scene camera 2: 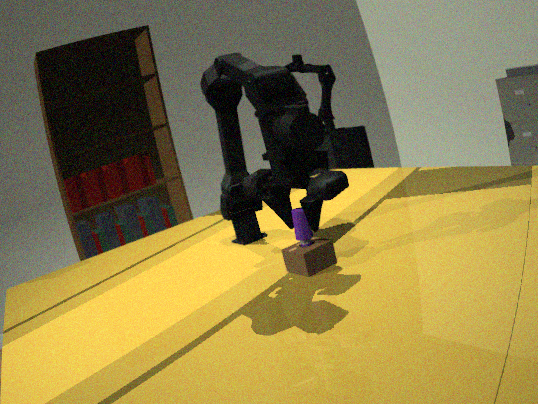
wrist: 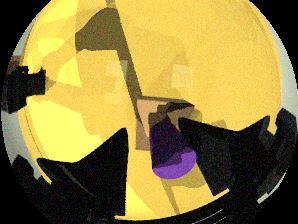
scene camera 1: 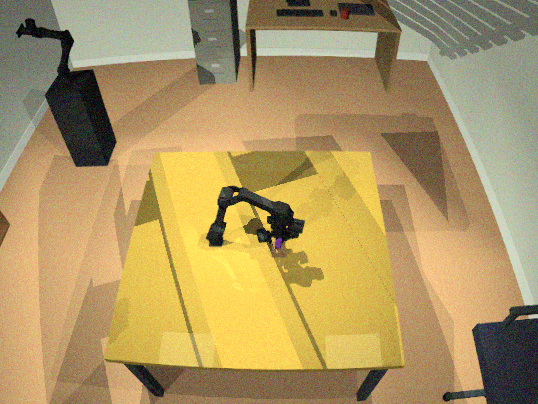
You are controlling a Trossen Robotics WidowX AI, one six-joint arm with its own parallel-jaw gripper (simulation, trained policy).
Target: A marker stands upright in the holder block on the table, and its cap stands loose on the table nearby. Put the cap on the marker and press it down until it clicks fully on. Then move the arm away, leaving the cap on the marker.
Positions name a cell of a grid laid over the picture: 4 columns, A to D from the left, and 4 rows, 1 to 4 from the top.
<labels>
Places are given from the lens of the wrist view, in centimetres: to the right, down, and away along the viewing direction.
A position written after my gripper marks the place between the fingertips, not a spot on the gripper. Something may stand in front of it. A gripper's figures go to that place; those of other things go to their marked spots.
my gripper (wrist: C3): 0, 1, 10
purple cap (wrist: C3): 1, 3, 6
</labels>
